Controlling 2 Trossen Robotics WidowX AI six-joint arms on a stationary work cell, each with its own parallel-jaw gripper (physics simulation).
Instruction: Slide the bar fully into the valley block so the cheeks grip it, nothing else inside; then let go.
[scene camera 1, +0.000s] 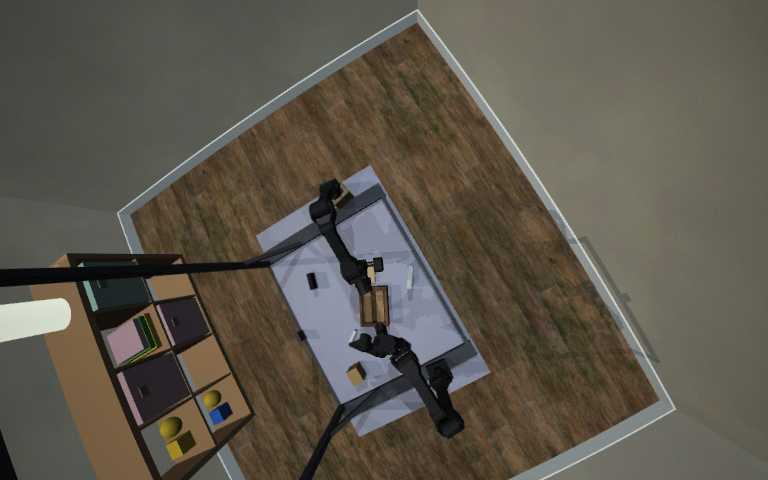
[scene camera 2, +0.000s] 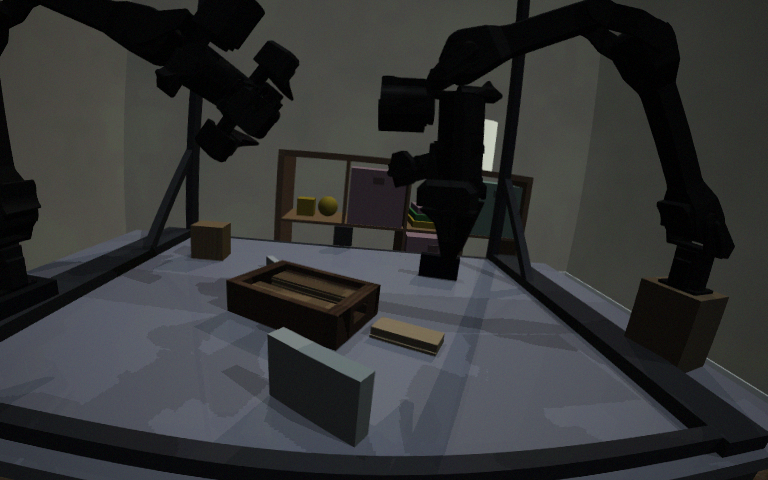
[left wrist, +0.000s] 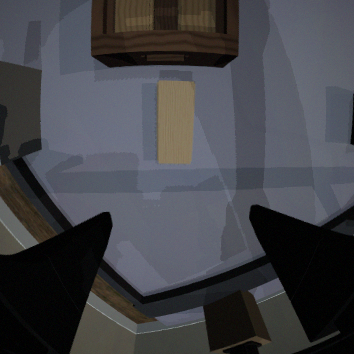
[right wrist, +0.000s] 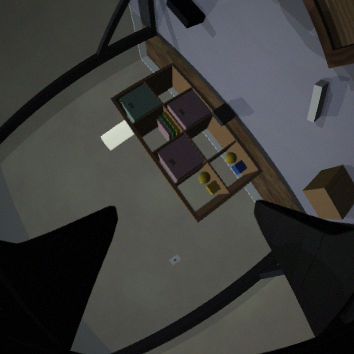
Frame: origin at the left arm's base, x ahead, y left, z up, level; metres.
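Seen in the pictures: left gripper, between the fingertips: (scene camera 2: 453, 258) (left wrist: 181, 215); right gripper, between the fingertips: (scene camera 1: 354, 346) (right wrist: 185, 210); left arm's base, origin of its link: (scene camera 1: 335, 191) (scene camera 2: 685, 287) (left wrist: 242, 347); right arm's base, origin of its link: (scene camera 1: 439, 373) (scene camera 2: 3, 286).
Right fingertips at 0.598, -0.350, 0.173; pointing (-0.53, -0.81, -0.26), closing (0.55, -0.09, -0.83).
Pixels of each thing's top centre, then the offset from my right fingertips to it, as dx, dy, dz.
- valley block, centre of its top: (scene camera 2: 304, 283) (scene camera 1: 373, 306) -0.059, +0.099, -0.245
- pale wooden bar, centre of its top: (left wrist: 174, 123) (scene camera 2: 408, 330) (scene camera 1: 370, 272) -0.197, +0.198, -0.280
- pale grey-green slab, centre of its top: (scene camera 2: 317, 351) (scene camera 1: 409, 277) -0.048, +0.334, -0.221
- black block, centre of its top: (scene camera 2: 440, 255) (right wrist: 176, 12) (scene camera 1: 310, 281) -0.371, -0.065, -0.245
- brown cube, centre of its top: (right wrist: 321, 204) (scene camera 2: 211, 223) (scene camera 1: 354, 377) +0.132, -0.198, -0.221
- small white block, centre of its top: (right wrist: 313, 104) (scene camera 2: 275, 260) -0.017, -0.094, -0.270
The valley block (scene camera 1: 374, 324) (scene camera 2: 271, 311) (left wrist: 165, 42) (right wrist: 320, 30) is a dark wooden open-topped frame with two light cheeks along its length and a dark strip between them. An opening shows in its near end wall in scene camera 2. The pale wooden bar (scene camera 1: 370, 273) (scene camera 2: 406, 335) (left wrist: 175, 122) lies flat outside that end, apart from the wall and roughly in line with the opening. My left gripper (scene camera 2: 451, 254) (left wrist: 181, 215) is open and empty, pointing down above the table. My right gripper (scene camera 2: 275, 121) (right wrist: 185, 210) is open and empty, raised high and tilted.
A pale grey-green slab (scene camera 1: 410, 276) (scene camera 2: 317, 384) stands on edge near the valley block. A black block (scene camera 1: 312, 280) (scene camera 2: 438, 267) and a brown cube (scene camera 1: 356, 373) (scene camera 2: 210, 240) (right wrist: 330, 192) stand on the table. A small white block (right wrist: 318, 101) also stands there.
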